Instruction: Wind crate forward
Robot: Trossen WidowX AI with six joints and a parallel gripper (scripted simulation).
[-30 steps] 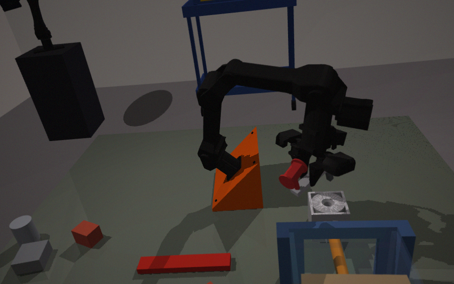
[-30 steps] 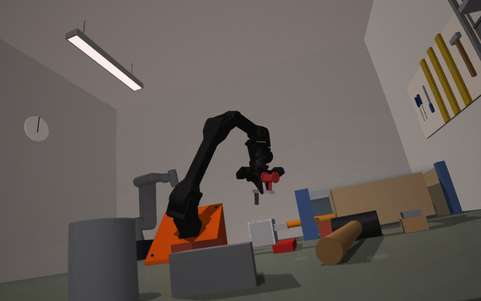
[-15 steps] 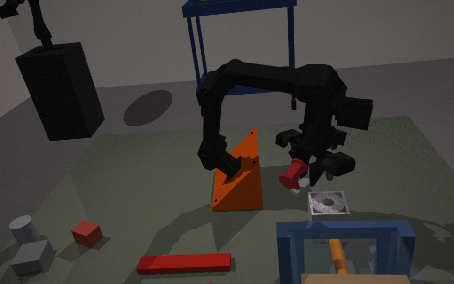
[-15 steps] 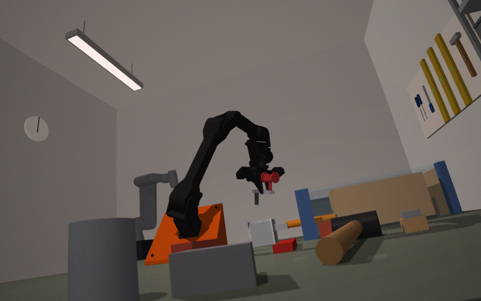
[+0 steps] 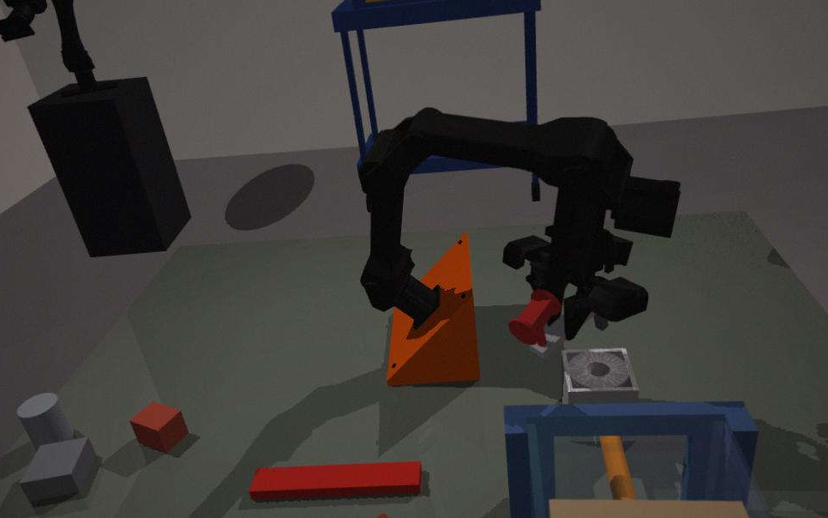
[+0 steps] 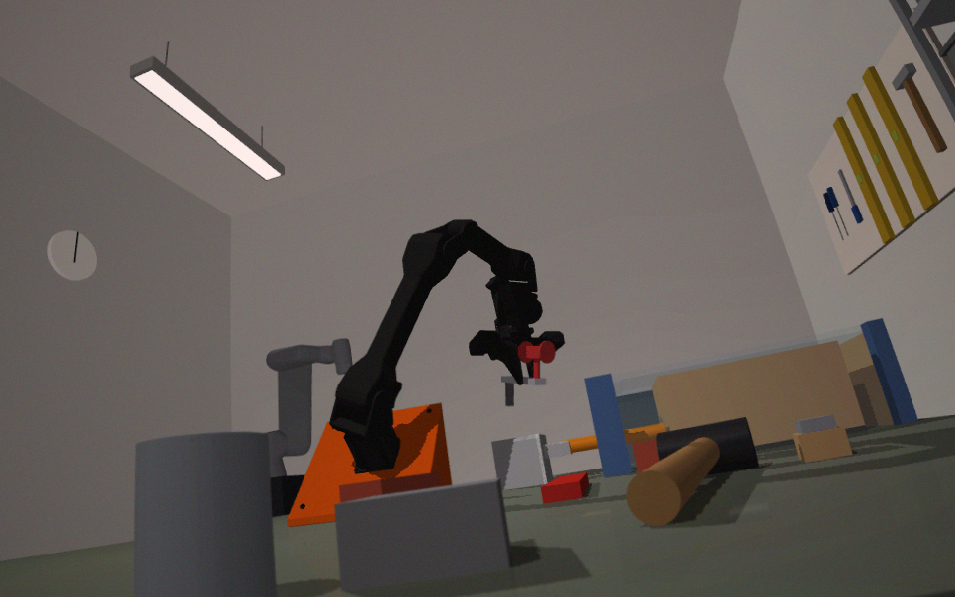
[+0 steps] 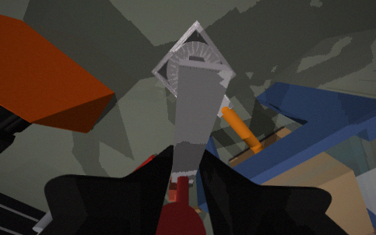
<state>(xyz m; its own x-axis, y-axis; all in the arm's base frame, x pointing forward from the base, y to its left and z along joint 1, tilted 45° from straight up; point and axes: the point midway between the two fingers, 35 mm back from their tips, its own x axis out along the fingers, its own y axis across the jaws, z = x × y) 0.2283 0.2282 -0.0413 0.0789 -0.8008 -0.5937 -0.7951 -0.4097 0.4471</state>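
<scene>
The grey crank arm lies 20 mm above my gripper tip. Round my gripper tip: frame 120 mm ahead, 70 mm below, 50 mm to the left; grey winch 150 mm below, 50 mm to the left, 50 mm behind; red knob 40 mm above, 30 mm to the right, 30 mm ahead.
</scene>
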